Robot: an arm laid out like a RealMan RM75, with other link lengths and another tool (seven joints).
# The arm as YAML. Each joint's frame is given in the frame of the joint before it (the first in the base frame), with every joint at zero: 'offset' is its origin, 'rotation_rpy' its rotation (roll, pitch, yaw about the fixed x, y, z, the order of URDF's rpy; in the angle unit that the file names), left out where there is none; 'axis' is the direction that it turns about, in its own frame. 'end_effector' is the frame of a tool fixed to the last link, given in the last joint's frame.
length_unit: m
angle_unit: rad
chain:
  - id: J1
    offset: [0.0, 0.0, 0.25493]
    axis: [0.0, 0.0, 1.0]
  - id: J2
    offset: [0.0, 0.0, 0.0]
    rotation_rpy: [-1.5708, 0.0, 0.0]
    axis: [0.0, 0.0, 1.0]
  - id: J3
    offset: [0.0, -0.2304, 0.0]
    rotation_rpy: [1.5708, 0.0, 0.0]
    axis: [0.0, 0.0, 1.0]
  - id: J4
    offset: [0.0, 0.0, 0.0]
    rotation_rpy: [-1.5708, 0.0, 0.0]
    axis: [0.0, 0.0, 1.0]
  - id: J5
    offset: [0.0, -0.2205, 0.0]
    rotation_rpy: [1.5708, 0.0, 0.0]
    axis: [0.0, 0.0, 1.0]
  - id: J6
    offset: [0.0, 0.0, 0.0]
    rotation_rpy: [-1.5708, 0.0, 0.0]
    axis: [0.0, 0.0, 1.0]
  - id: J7
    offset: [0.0, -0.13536, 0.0]
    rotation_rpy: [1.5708, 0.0, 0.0]
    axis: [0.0, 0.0, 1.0]
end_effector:
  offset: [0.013, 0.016, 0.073]
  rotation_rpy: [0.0, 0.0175, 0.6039]
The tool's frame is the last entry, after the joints.
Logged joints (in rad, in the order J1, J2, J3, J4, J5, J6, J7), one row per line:
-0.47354, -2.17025, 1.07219, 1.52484, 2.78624, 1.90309, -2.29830
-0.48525, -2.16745, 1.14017, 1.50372, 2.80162, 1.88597, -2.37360
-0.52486, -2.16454, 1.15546, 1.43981, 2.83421, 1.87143, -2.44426
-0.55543, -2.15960, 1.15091, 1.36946, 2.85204, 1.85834, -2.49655
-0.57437, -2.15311, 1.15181, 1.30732, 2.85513, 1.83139, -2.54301
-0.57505, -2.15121, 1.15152, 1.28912, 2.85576, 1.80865, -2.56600
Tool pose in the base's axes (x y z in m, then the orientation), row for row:
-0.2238, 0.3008, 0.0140, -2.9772, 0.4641, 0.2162
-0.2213, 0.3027, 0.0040, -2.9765, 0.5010, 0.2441
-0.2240, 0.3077, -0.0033, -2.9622, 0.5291, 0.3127
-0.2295, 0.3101, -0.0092, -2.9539, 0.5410, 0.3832
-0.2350, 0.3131, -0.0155, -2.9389, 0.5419, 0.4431
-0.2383, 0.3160, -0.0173, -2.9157, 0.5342, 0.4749
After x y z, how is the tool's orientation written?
As angles about the fixed x, y, z axes (roll, pitch, yaw), in radians.
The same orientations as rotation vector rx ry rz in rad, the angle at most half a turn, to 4 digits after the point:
-2.9343, -0.2608, 0.7181
-2.9274, -0.2963, 0.7767
-2.9121, -0.3866, 0.8270
-2.9040, -0.4851, 0.8540
-2.8896, -0.5656, 0.8634
-2.8686, -0.6007, 0.8573

